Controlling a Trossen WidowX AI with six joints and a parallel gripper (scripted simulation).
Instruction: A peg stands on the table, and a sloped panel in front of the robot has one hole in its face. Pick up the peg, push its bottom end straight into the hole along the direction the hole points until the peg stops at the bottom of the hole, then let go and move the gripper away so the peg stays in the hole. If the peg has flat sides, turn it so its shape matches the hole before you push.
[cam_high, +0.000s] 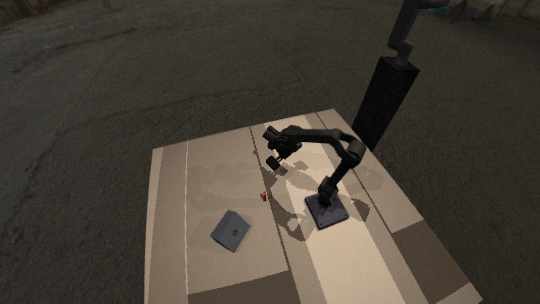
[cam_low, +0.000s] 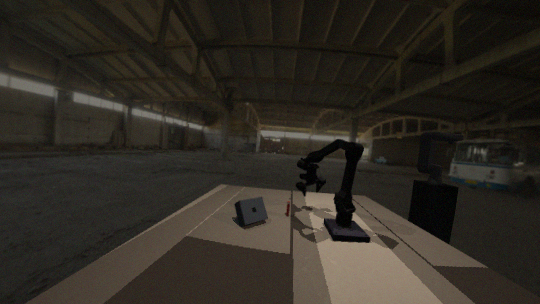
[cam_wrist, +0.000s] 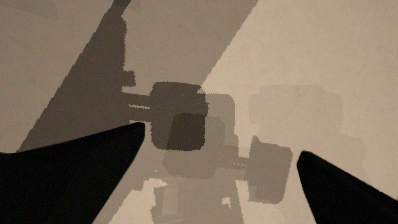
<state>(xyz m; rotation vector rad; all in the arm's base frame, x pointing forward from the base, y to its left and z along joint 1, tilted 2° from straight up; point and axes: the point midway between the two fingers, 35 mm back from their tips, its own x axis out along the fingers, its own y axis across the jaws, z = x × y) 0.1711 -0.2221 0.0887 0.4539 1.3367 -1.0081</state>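
Now: gripper tip 18 cm to the right of the red square peg, 12 cm short of it and 3 cm above it. Also, from my gripper tip: panel 33 cm to the left, 27 cm ahead, 3 cm below.
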